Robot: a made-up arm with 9 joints. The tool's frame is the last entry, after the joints.
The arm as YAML. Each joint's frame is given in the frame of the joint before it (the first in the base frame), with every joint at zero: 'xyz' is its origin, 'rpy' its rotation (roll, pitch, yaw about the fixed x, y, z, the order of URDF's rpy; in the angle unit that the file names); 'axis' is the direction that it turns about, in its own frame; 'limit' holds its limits. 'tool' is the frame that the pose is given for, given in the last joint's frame.
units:
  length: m
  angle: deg
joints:
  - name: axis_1
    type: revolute
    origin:
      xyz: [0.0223, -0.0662, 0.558]
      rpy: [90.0, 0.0, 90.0]
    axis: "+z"
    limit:
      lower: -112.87
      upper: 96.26
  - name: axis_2
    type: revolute
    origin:
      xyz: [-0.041, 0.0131, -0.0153]
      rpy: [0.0, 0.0, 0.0]
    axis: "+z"
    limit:
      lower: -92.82
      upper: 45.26
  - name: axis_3
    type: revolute
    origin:
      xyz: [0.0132, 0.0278, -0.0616]
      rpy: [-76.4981, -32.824, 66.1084]
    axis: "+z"
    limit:
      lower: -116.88
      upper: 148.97
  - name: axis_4
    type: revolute
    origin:
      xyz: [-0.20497, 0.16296, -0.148]
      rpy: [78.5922, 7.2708, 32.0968]
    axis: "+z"
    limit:
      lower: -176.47
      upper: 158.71
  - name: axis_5
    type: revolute
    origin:
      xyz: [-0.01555, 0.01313, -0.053]
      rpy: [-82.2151, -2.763, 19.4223]
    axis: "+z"
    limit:
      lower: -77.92
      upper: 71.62
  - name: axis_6
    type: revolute
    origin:
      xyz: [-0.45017, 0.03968, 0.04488]
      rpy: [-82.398, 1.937, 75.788]
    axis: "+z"
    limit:
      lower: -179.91
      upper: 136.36
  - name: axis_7
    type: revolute
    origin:
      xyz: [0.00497, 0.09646, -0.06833]
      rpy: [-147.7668, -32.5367, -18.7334]
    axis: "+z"
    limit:
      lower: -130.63
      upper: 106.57
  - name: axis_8
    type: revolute
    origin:
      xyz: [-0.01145, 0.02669, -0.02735]
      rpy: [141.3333, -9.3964, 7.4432]
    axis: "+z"
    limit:
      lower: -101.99
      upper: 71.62
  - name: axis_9
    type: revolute
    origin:
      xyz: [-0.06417, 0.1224, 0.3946]
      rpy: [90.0, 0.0, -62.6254]
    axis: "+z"
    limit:
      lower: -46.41
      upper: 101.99
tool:
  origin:
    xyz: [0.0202, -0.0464, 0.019]
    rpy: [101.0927, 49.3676, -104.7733]
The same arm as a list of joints. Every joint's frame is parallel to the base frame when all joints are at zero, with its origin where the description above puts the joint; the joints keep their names.
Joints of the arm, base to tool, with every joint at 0 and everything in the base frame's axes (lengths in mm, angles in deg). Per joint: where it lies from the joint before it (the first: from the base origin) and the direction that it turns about. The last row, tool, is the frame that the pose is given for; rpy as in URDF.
axis_1: axis 1 0 0 origin 22.3 -66.2 558.0
axis_2: axis 1 0 0 origin -15.3 -41.0 13.1
axis_3: axis 0.1962 -0.940301 0.2781 origin -61.6 13.2 27.8
axis_4: axis 1 0 0 origin -273.3 69.4 -104.7
axis_5: axis 0.135297 -0.98828 0.070699 origin -53.0 -18.3 -8.9
axis_6: axis -0.273497 -0.237897 -0.931989 origin -54.9 -84.6 -442.8
axis_7: axis -0.428409 0.47231 0.770317 origin 0.4 109.3 45.3
axis_8: axis 0 0 -1 origin 28.3 -28.0 -2.6
axis_9: axis 1 0 0 origin 0.7 138.2 -394.6
tool: origin 19.0 -20.2 46.4 rpy 120.25 -39.03 167.66
Joint limits (deg, base to tool): -112.87..96.26 -92.82..45.26 -116.88..148.97 -176.47..158.71 -77.92..71.62 -179.91..136.36 -130.63..106.57 -101.99..71.62 -46.41..101.99

